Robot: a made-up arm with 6 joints.
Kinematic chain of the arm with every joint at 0, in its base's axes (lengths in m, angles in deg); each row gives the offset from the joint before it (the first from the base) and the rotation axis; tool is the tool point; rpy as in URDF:
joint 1: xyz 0 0 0.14 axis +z
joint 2: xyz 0 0 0 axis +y
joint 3: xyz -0.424 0 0.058 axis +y
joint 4: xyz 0.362 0 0.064 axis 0.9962 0 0.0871
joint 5: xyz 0 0 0 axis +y
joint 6: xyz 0.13 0 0.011 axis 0.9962 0 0.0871
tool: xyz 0 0 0 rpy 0 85 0
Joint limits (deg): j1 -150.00..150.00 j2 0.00..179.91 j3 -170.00..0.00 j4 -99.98..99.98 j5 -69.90..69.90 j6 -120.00..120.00
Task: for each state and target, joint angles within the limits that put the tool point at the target. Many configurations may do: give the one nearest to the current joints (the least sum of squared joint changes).
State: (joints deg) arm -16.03 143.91 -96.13 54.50 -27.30 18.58
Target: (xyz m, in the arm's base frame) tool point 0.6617 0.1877 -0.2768
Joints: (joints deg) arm 18.78 171.94 -101.74 52.39 -20.11 18.58
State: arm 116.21 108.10 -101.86 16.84 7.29 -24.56
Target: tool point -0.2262 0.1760 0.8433
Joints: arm 139.80 67.18 -98.39 19.36 15.37 -24.56
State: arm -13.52 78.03 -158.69 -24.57 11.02 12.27
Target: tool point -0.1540 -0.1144 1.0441
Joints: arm 34.59 70.03 -164.57 -28.19 6.14 12.27
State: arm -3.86 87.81 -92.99 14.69 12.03 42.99
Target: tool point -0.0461 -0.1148 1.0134
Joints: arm 54.23 56.71 -125.30 34.07 -24.13 42.99
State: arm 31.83 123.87 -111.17 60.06 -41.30 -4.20
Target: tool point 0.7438 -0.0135 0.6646
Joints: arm 2.43 129.11 -145.06 55.52 -24.94 -4.20
